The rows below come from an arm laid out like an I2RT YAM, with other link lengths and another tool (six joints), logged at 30 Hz.
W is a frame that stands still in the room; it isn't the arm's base.
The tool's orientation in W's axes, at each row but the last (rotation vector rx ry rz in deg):
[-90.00, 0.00, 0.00]
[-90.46, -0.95, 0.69]
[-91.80, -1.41, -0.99]
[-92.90, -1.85, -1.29]
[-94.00, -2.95, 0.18]
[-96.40, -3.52, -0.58]
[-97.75, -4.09, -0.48]
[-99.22, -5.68, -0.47]
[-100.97, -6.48, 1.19]
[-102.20, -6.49, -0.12]
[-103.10, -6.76, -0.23]
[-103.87, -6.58, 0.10]
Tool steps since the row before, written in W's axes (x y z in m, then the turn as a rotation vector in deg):
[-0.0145, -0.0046, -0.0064, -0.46, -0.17, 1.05]
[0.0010, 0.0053, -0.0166, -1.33, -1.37, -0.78]
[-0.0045, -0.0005, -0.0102, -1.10, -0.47, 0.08]
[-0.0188, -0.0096, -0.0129, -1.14, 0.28, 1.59]
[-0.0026, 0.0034, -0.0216, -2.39, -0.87, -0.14]
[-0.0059, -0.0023, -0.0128, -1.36, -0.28, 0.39]
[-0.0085, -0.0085, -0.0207, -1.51, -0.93, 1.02]
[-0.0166, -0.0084, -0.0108, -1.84, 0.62, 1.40]
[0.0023, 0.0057, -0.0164, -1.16, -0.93, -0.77]
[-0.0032, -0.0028, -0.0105, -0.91, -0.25, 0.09]
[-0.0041, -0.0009, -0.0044, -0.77, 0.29, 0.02]
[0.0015, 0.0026, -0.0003, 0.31, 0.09, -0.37]
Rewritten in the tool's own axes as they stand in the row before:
[-0.0145, 0.0064, -0.0046, -0.46, -1.05, -0.17]
[0.0010, 0.0166, 0.0054, -1.36, 0.79, -1.34]
[-0.0048, 0.0101, -0.0002, -1.10, -0.09, -0.47]
[-0.0193, 0.0127, -0.0088, -1.08, -1.64, 0.20]
[-0.0031, 0.0212, 0.0050, -2.42, 0.12, -0.78]
[-0.0065, 0.0127, -0.0007, -1.35, -0.42, -0.28]
[-0.0098, 0.0212, -0.0053, -1.50, -0.96, -1.01]
[-0.0177, 0.0108, -0.0057, -1.71, -1.61, 0.48]
[0.0020, 0.0151, 0.0086, -1.27, 0.86, -0.67]
[-0.0041, 0.0106, -0.0003, -0.92, -0.11, -0.21]
[-0.0044, 0.0041, 0.0004, -0.74, -0.15, 0.32]
[0.0017, -0.0002, 0.0025, 0.29, 0.36, 0.16]

